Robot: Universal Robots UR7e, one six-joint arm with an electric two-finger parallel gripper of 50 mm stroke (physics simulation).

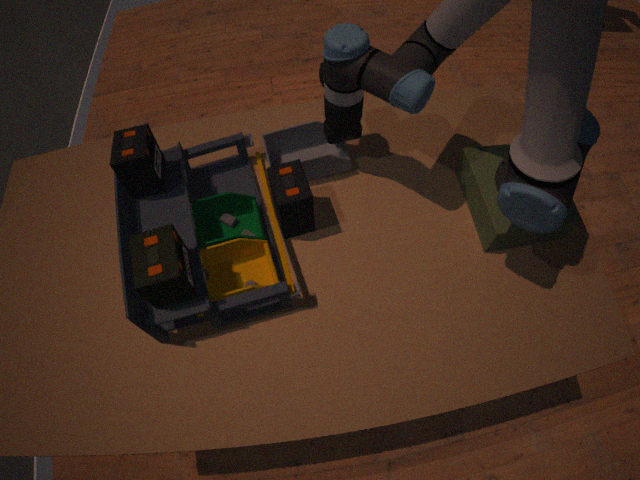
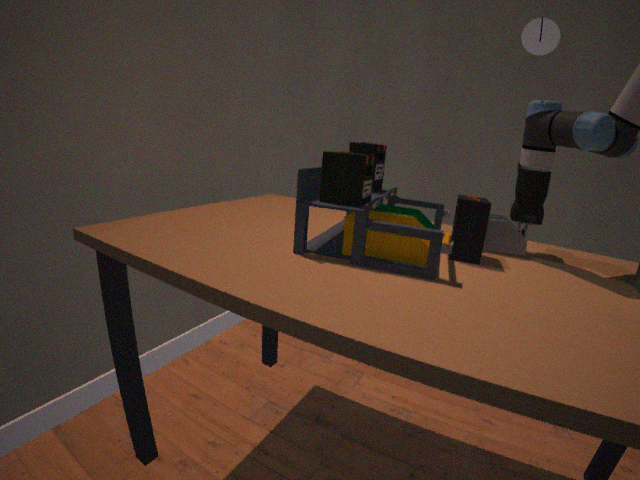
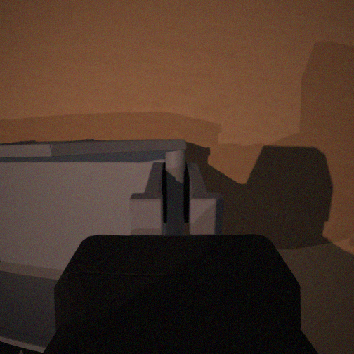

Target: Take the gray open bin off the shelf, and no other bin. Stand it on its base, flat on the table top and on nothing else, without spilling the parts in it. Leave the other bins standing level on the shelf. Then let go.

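Places are measured from the arm's base along level axes (x ahead, y left, z up), in centimetres.
Pixels of known places: gripper, fingertip midpoint: (image 1: 338, 141).
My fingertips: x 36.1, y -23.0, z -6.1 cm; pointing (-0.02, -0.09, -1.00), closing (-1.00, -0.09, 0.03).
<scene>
Behind a point stands the place of what it marks.
The gray bin (image 1: 305, 136) @[y -24.4, x 43.4, z -4.3 cm] (image 2: 502, 237) @[y -14.9, x 41.0, z -4.0 cm] (image 3: 75, 205) is off the shelf and looks upright and level, at or very close above the table top; a small gap cannot be ruled out. My gripper (image 1: 339, 146) @[y -23.0, x 36.1, z -6.1 cm] (image 2: 523, 228) (image 3: 174, 180) points down and is shut on the rim of the bin's wall, at its end away from the shelf. Parts inside the gray bin cannot be made out. The green bin (image 1: 227, 204) @[y -9.4, x 62.0, z -3.7 cm] (image 2: 408, 210) @[y -9.3, x 63.5, z -0.7 cm] and yellow bin (image 1: 253, 262) @[y 2.8, x 58.5, z -7.3 cm] (image 2: 395, 249) @[y 11.0, x 60.6, z -4.8 cm] stand side by side in the dark gray shelf (image 1: 195, 227) (image 2: 403, 229) @[y 13.7, x 59.0, z -0.2 cm]; small parts show in both.
A black box (image 1: 293, 198) @[y -2.5, x 48.8, z 4.9 cm] (image 2: 470, 229) @[y -1.9, x 48.4, z -1.1 cm] stands on the table between shelf and gray bin, close to both. Two dark boxes (image 1: 136, 162) @[y -11.1, x 75.8, z 12.9 cm] (image 1: 160, 263) @[y 9.3, x 71.4, z 11.5 cm] stand on the shelf's raised back part. A green block (image 1: 478, 198) @[y -0.1, x 11.4, z -2.1 cm] lies by the arm's base.
</scene>
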